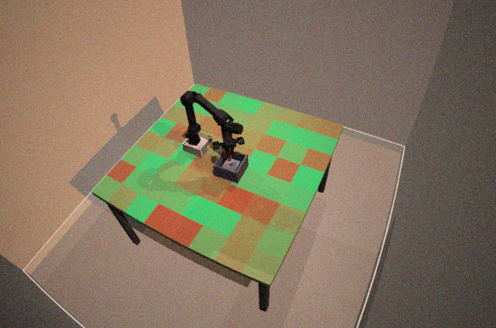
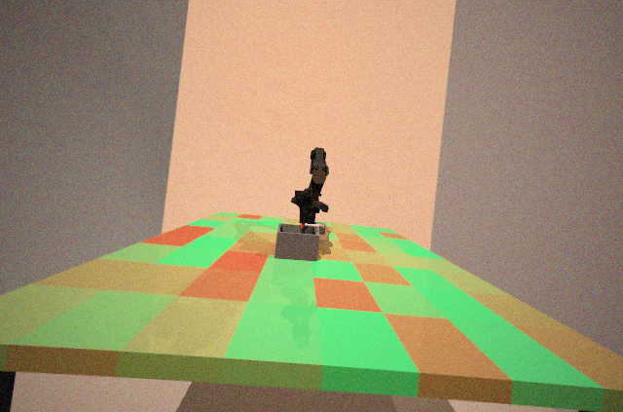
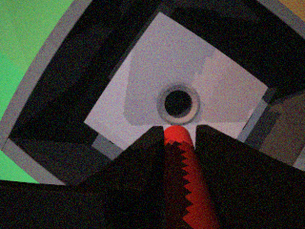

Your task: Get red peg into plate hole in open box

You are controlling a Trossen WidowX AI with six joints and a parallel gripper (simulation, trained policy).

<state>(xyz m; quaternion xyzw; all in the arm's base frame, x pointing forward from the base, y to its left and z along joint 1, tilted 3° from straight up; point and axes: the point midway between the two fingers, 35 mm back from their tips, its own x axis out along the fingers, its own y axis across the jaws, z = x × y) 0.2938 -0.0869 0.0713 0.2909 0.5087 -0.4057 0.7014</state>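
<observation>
The red peg lies 2 cm above my gripper tip, 1 cm to the left of it and 1 cm behind it. Also, from my gripper tip: dark box (9 cm below, 1 cm to the right); pale plate (8 cm below, 1 cm to the right).
</observation>
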